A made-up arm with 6 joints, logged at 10 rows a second.
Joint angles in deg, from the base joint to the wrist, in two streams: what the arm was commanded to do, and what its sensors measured. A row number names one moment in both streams.
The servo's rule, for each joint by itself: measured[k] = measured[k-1] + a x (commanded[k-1-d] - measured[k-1]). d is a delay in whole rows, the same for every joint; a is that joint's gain. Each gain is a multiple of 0.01, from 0.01 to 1. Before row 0 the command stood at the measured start. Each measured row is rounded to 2 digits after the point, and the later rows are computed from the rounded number. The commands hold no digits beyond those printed.
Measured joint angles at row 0: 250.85, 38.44, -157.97, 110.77, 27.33, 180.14
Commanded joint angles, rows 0 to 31: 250.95, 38.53, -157.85, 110.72, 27.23, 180.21; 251.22, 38.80, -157.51, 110.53, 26.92, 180.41; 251.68, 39.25, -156.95, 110.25, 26.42, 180.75; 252.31, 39.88, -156.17, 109.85, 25.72, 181.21; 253.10, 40.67, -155.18, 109.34, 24.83, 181.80; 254.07, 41.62, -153.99, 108.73, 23.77, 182.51; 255.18, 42.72, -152.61, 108.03, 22.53, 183.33; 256.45, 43.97, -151.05, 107.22, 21.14, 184.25; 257.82, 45.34, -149.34, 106.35, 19.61, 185.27; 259.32, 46.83, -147.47, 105.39, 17.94, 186.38; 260.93, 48.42, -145.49, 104.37, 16.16, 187.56; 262.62, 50.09, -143.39, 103.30, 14.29, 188.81; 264.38, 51.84, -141.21, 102.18, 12.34, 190.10; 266.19, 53.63, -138.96, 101.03, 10.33, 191.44; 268.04, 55.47, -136.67, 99.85, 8.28, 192.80; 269.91, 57.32, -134.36, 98.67, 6.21, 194.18; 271.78, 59.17, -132.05, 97.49, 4.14, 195.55; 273.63, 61.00, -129.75, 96.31, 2.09, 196.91; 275.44, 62.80, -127.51, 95.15, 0.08, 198.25; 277.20, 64.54, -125.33, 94.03, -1.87, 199.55; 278.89, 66.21, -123.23, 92.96, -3.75, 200.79; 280.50, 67.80, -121.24, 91.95, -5.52, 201.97; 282.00, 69.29, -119.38, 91.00, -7.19, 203.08; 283.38, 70.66, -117.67, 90.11, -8.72, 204.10; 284.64, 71.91, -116.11, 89.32, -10.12, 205.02; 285.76, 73.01, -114.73, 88.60, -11.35, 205.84; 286.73, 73.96, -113.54, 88.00, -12.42, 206.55; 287.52, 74.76, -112.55, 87.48, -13.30, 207.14; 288.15, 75.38, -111.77, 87.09, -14.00, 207.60; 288.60, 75.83, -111.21, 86.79, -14.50, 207.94; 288.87, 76.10, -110.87, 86.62, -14.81, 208.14; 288.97, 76.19, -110.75, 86.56, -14.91, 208.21
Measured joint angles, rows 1 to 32: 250.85, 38.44, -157.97, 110.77, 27.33, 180.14; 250.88, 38.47, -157.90, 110.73, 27.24, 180.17; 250.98, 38.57, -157.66, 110.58, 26.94, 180.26; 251.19, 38.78, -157.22, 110.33, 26.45, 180.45; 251.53, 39.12, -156.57, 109.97, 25.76, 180.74; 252.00, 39.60, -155.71, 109.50, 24.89, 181.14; 252.62, 40.23, -154.64, 108.92, 23.84, 181.66; 253.39, 41.00, -153.38, 108.25, 22.61, 182.29; 254.31, 41.92, -151.94, 107.48, 21.23, 183.03; 255.36, 42.98, -150.33, 106.63, 19.71, 183.88; 256.55, 44.17, -148.56, 105.70, 18.05, 184.83; 257.86, 45.49, -146.66, 104.70, 16.27, 185.87; 259.29, 46.92, -144.63, 103.65, 14.41, 186.99; 260.82, 48.45, -142.51, 102.55, 12.46, 188.17; 262.43, 50.06, -140.31, 101.41, 10.46, 189.41; 264.11, 51.74, -138.05, 100.24, 8.41, 190.70; 265.85, 53.47, -135.76, 99.06, 6.34, 192.02; 267.63, 55.24, -133.46, 97.88, 4.27, 193.36; 269.43, 57.03, -131.16, 96.70, 2.22, 194.71; 271.23, 58.82, -128.90, 95.54, 0.21, 196.06; 273.02, 60.59, -126.69, 94.41, -1.75, 197.39; 274.78, 62.33, -124.54, 93.32, -3.63, 198.68; 276.50, 64.03, -122.49, 92.29, -5.41, 199.93; 278.15, 65.66, -120.56, 91.32, -7.08, 201.13; 279.72, 67.21, -118.77, 90.41, -8.62, 202.26; 281.20, 68.67, -117.12, 89.59, -10.03, 203.31; 282.57, 70.02, -115.64, 88.85, -11.27, 204.27; 283.82, 71.24, -114.34, 88.21, -12.35, 205.14; 284.93, 72.33, -113.23, 87.66, -13.24, 205.90; 285.90, 73.28, -112.32, 87.23, -13.95, 206.55; 286.71, 74.07, -111.63, 86.90, -14.47, 207.08; 287.36, 74.70, -111.16, 86.69, -14.79, 207.48
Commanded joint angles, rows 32 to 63: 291.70, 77.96, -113.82, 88.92, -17.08, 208.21; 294.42, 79.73, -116.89, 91.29, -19.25, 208.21; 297.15, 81.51, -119.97, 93.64, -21.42, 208.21; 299.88, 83.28, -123.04, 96.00, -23.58, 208.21; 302.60, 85.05, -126.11, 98.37, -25.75, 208.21; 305.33, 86.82, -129.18, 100.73, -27.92, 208.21; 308.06, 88.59, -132.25, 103.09, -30.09, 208.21; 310.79, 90.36, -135.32, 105.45, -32.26, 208.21; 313.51, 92.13, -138.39, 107.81, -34.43, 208.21; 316.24, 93.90, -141.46, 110.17, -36.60, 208.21; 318.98, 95.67, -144.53, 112.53, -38.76, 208.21; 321.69, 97.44, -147.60, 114.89, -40.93, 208.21; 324.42, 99.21, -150.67, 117.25, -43.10, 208.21; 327.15, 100.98, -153.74, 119.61, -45.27, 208.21; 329.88, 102.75, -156.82, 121.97, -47.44, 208.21; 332.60, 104.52, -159.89, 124.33, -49.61, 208.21; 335.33, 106.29, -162.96, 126.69, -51.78, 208.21; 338.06, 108.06, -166.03, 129.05, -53.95, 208.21; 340.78, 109.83, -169.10, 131.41, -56.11, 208.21; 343.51, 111.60, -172.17, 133.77, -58.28, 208.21; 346.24, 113.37, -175.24, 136.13, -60.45, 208.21; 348.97, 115.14, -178.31, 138.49, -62.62, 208.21; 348.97, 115.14, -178.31, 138.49, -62.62, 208.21; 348.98, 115.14, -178.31, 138.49, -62.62, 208.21; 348.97, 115.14, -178.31, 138.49, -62.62, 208.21; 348.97, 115.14, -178.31, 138.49, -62.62, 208.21; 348.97, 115.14, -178.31, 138.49, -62.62, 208.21; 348.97, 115.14, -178.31, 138.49, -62.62, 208.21; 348.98, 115.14, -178.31, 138.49, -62.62, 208.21; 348.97, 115.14, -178.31, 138.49, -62.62, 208.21; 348.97, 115.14, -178.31, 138.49, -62.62, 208.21; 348.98, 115.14, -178.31, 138.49, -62.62, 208.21
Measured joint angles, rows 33 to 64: 287.84, 75.16, -110.91, 86.59, -14.90, 207.76; 289.00, 76.03, -112.71, 88.34, -16.95, 207.93; 290.63, 77.18, -115.30, 90.55, -19.11, 208.04; 292.59, 78.52, -118.20, 92.87, -21.28, 208.10; 294.78, 80.00, -121.20, 95.22, -23.44, 208.14; 297.13, 81.57, -124.24, 97.58, -25.61, 208.17; 299.59, 83.20, -127.30, 99.94, -27.78, 208.19; 302.13, 84.87, -130.37, 102.30, -29.95, 208.20; 304.73, 86.57, -133.44, 104.66, -32.12, 208.20; 307.36, 88.29, -136.51, 107.02, -34.29, 208.20; 310.02, 90.03, -139.58, 109.38, -36.46, 208.20; 312.71, 91.78, -142.65, 111.74, -38.62, 208.20; 315.40, 93.53, -145.72, 114.10, -40.79, 208.20; 318.11, 95.29, -148.79, 116.46, -42.96, 208.20; 320.82, 97.05, -151.86, 118.82, -45.13, 208.20; 323.54, 98.82, -154.94, 121.18, -47.30, 208.20; 326.26, 100.59, -158.01, 123.54, -49.47, 208.20; 328.98, 102.36, -161.08, 125.90, -51.64, 208.20; 331.70, 104.13, -164.15, 128.26, -53.81, 208.20; 334.42, 105.90, -167.22, 130.62, -55.97, 208.20; 337.15, 107.67, -170.29, 132.98, -58.14, 208.20; 339.88, 109.44, -173.36, 135.34, -60.31, 208.20; 342.61, 111.21, -176.43, 137.70, -62.48, 208.20; 344.52, 112.43, -177.60, 138.29, -62.61, 208.20; 345.86, 113.27, -178.04, 138.44, -62.62, 208.20; 346.79, 113.85, -178.21, 138.48, -62.62, 208.20; 347.44, 114.25, -178.27, 138.49, -62.62, 208.20; 347.90, 114.53, -178.29, 138.49, -62.62, 208.20; 348.22, 114.72, -178.30, 138.49, -62.62, 208.20; 348.45, 114.85, -178.31, 138.49, -62.62, 208.20; 348.61, 114.94, -178.31, 138.49, -62.62, 208.20; 348.72, 115.00, -178.31, 138.49, -62.62, 208.20
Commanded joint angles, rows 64 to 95: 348.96, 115.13, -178.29, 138.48, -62.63, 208.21; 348.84, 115.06, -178.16, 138.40, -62.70, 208.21; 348.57, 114.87, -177.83, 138.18, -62.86, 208.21; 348.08, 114.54, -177.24, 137.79, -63.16, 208.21; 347.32, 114.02, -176.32, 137.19, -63.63, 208.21; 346.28, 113.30, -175.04, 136.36, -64.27, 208.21; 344.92, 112.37, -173.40, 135.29, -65.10, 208.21; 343.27, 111.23, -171.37, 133.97, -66.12, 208.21; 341.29, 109.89, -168.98, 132.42, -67.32, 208.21; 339.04, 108.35, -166.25, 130.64, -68.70, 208.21; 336.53, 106.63, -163.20, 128.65, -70.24, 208.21; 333.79, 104.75, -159.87, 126.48, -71.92, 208.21; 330.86, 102.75, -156.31, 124.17, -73.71, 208.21; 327.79, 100.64, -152.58, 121.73, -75.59, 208.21; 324.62, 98.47, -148.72, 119.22, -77.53, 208.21; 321.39, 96.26, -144.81, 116.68, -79.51, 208.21; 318.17, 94.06, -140.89, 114.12, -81.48, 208.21; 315.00, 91.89, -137.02, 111.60, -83.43, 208.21; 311.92, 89.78, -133.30, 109.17, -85.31, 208.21; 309.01, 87.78, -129.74, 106.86, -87.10, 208.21; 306.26, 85.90, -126.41, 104.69, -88.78, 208.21; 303.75, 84.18, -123.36, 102.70, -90.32, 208.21; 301.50, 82.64, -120.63, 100.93, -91.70, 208.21; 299.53, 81.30, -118.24, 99.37, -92.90, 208.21; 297.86, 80.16, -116.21, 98.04, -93.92, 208.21; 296.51, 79.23, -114.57, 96.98, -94.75, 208.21; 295.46, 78.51, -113.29, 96.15, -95.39, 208.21; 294.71, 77.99, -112.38, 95.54, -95.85, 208.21; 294.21, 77.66, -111.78, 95.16, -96.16, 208.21; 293.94, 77.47, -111.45, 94.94, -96.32, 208.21; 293.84, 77.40, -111.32, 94.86, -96.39, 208.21; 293.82, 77.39, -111.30, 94.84, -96.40, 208.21
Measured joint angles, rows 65 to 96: 348.80, 115.04, -178.31, 138.49, -62.62, 208.20; 348.85, 115.07, -178.30, 138.48, -62.63, 208.20; 348.85, 115.07, -178.21, 138.42, -62.70, 208.20; 348.77, 115.01, -177.97, 138.24, -62.85, 208.20; 348.56, 114.86, -177.52, 137.90, -63.14, 208.20; 348.19, 114.60, -176.78, 137.37, -63.60, 208.20; 347.62, 114.20, -175.70, 136.61, -64.23, 208.20; 346.81, 113.63, -174.27, 135.62, -65.05, 208.20; 345.75, 112.89, -172.47, 134.38, -66.06, 208.20; 344.41, 111.96, -170.31, 132.91, -67.24, 208.20; 342.80, 110.84, -167.79, 131.21, -68.61, 208.20; 340.92, 109.53, -164.94, 129.29, -70.14, 208.20; 338.78, 108.05, -161.80, 127.18, -71.81, 208.20; 336.40, 106.41, -158.40, 124.92, -73.60, 208.20; 333.82, 104.62, -154.79, 122.53, -75.47, 208.20; 331.06, 102.71, -151.03, 120.05, -77.41, 208.20; 328.16, 100.71, -147.17, 117.52, -79.38, 208.20; 325.16, 98.65, -143.28, 114.97, -81.35, 208.20; 322.11, 96.55, -139.40, 112.44, -83.31, 208.20; 319.05, 94.45, -135.62, 109.99, -85.19, 208.20; 316.04, 92.38, -131.97, 107.64, -86.99, 208.20; 313.11, 90.37, -128.52, 105.43, -88.67, 208.20; 310.30, 88.45, -125.32, 103.38, -90.22, 208.20; 307.66, 86.65, -122.41, 101.54, -91.61, 208.20; 305.22, 84.99, -119.82, 99.91, -92.82, 208.20; 303.01, 83.49, -117.58, 98.51, -93.85, 208.20; 301.06, 82.17, -115.71, 97.36, -94.70, 208.20; 299.38, 81.04, -114.21, 96.45, -95.35, 208.20; 297.98, 80.09, -113.08, 95.77, -95.82, 208.20; 296.85, 79.34, -112.27, 95.31, -96.14, 208.20; 295.98, 78.76, -111.76, 95.03, -96.31, 208.20; 295.34, 78.34, -111.49, 94.90, -96.39, 208.20
